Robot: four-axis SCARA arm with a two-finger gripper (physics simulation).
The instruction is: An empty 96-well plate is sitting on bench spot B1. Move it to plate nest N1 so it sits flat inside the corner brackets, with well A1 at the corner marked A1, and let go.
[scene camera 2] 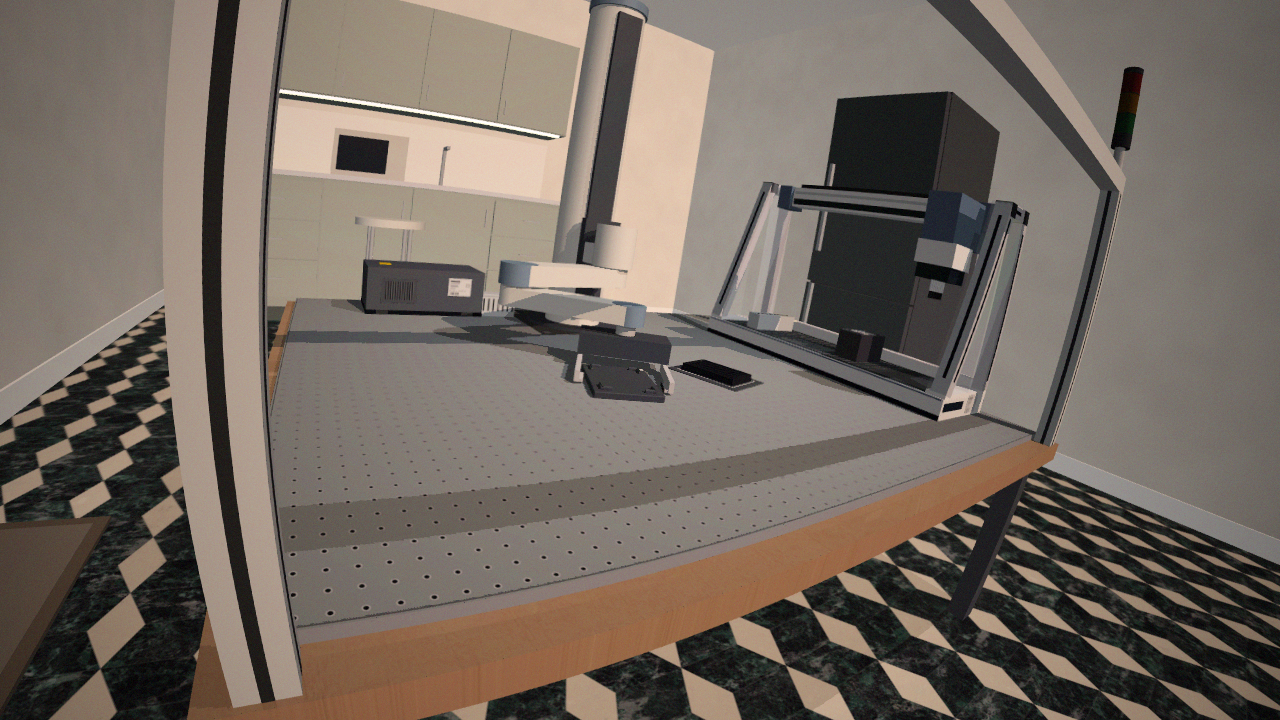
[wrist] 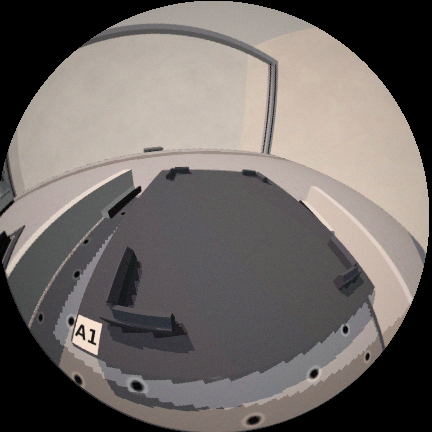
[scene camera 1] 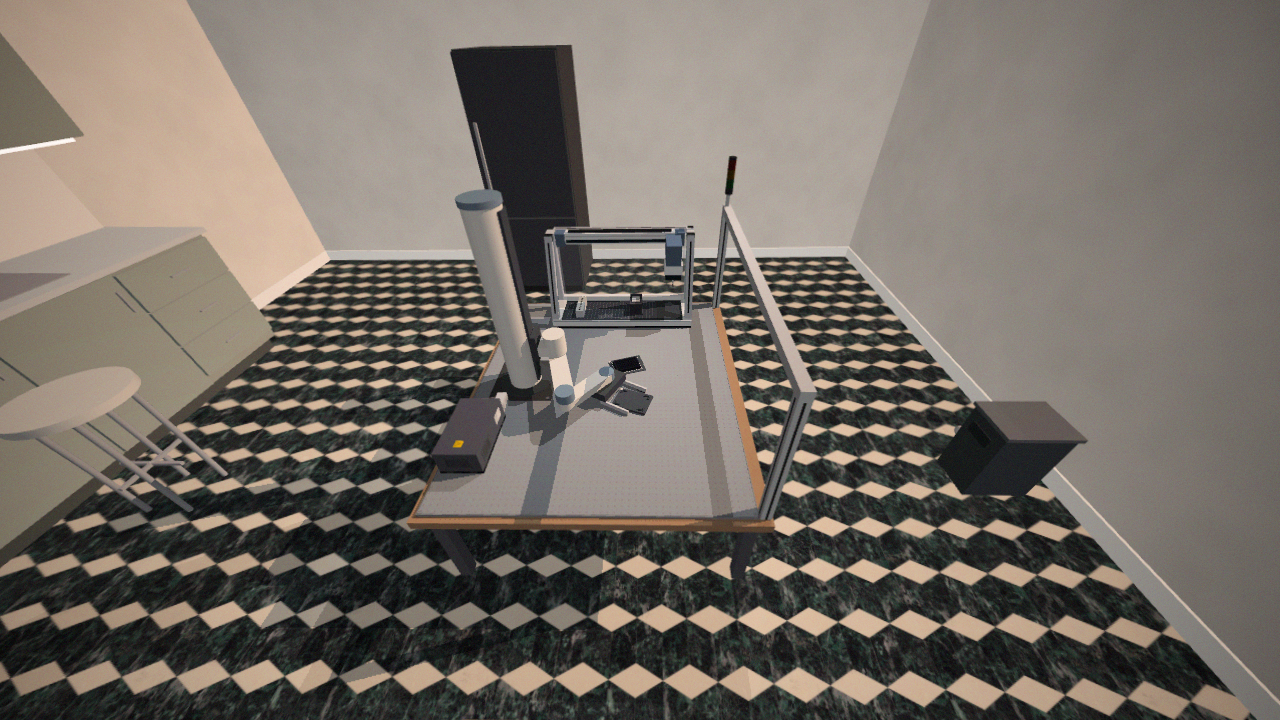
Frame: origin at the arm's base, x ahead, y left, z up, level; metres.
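Seen in the pictures: gripper, fingertip midpoint: (scene camera 2: 624, 382) (wrist: 222, 182) (scene camera 1: 637, 401); arm's base, origin of the base link: (scene camera 2: 571, 326) (scene camera 1: 527, 381).
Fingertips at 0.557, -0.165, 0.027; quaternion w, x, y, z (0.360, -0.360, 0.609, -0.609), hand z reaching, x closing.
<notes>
Offsets run from my fingertips to a thing's middle, as dx, dy, dz. "*": to the spot under its first point.
The 96-well plate @(-0.063, +0.270, -0.006) (scene camera 1: 628, 364) (scene camera 2: 716, 371) looks black and lies flat on its outlined bench spot, beside the nest on the gantry side. Plate nest N1 @(-0.025, +0.008, -0.006) (scene camera 1: 640, 402) (scene camera 2: 623, 392) (wrist: 225, 300) is a dark flat base with raised corner brackets, and no plate sits in it. The A1 label @(* -0.079, +0.084, -0.002) (wrist: 87, 335) shows at the lower left in the wrist view. My gripper (scene camera 1: 626, 396) (scene camera 2: 623, 376) (wrist: 222, 182) is open and low over the nest, with one pale finger along each side and nothing between them. Individual wells are too small to make out.
The arm's column (scene camera 1: 503, 295) (scene camera 2: 595, 134) stands behind the nest in scene camera 2. A gantry frame (scene camera 1: 550, 277) (scene camera 2: 863, 199) stands at one end of the table. A dark instrument box @(* -0.652, -0.287, +0.100) (scene camera 1: 469, 434) (scene camera 2: 423, 286) sits near the column. A rail frame (scene camera 1: 769, 304) (scene camera 2: 192, 358) runs along the table side.
</notes>
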